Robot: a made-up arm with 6 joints.
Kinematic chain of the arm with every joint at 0, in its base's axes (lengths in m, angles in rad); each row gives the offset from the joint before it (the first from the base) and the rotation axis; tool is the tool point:
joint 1: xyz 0 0 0.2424 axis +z
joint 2: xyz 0 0 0 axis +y
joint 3: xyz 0 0 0.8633 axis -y
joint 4: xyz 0 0 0 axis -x
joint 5: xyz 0.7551 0 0 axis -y
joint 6: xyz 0 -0.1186 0 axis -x
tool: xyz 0 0 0
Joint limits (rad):
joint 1: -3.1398..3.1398
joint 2: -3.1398..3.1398
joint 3: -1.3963..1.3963
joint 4: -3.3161..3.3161
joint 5: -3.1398..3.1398
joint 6: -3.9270..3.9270
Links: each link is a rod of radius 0.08 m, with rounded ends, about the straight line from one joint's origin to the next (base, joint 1, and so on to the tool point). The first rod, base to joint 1, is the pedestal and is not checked.
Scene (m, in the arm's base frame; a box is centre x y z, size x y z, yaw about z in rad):
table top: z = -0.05
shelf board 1: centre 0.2 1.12 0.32 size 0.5 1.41 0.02 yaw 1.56
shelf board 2: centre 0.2 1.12 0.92 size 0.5 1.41 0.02 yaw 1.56
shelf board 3: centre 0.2 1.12 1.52 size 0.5 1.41 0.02 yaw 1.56
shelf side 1: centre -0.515 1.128 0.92 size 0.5 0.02 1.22 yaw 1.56
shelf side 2: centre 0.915 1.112 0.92 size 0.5 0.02 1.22 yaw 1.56
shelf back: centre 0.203 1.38 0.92 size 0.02 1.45 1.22 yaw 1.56
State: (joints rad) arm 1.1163 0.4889 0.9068 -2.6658 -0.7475 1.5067
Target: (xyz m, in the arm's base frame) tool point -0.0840 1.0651 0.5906
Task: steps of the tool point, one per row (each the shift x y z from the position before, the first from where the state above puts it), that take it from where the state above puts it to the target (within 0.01 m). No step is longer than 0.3 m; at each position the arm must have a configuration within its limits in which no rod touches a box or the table.
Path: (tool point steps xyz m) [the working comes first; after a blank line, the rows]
Joints at the target: 1.5556 0.5119 0.0329 -2.5764 -0.7475 1.5067
Straight joint move there: touches shelf board 2.

1: 0.0286 -0.1564 0.0279
2: -0.0025 -0.1598 0.0003
3: -0.0312 -0.1544 -0.0282
4: -0.1205 0.1290 -0.2364
5: -0.1798 0.0299 -0.2312
6: -0.1789 -0.0826 -0.2032
7: 0.0017 0.2121 0.0149
8: 0.0027 0.1969 -0.0149

